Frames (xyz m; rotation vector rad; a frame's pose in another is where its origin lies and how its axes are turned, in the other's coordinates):
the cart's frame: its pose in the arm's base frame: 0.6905 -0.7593 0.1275 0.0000 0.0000 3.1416
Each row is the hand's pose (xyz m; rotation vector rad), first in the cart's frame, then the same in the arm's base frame.
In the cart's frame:
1: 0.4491 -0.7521 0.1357 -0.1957 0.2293 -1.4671
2: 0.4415 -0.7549 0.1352 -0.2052 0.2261 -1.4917
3: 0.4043 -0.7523 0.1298 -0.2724 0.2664 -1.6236
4: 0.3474 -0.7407 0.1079 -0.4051 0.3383 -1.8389
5: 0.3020 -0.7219 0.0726 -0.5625 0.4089 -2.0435
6: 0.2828 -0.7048 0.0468 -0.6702 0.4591 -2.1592
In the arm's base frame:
1: 0.2414 -0.0072 0.2632 -0.2352 -0.2007 1.6529
2: 0.2490 -0.0044 0.2627 -0.2304 -0.2091 1.6279
3: 0.2862 -0.0070 0.2573 -0.2614 -0.2673 1.4849
4: 0.3431 -0.0186 0.2354 -0.3116 -0.3732 1.2429
5: 0.3885 -0.0374 0.2001 -0.3537 -0.4866 0.9996
6: 0.4077 -0.0545 0.1743 -0.3824 -0.5583 0.8520

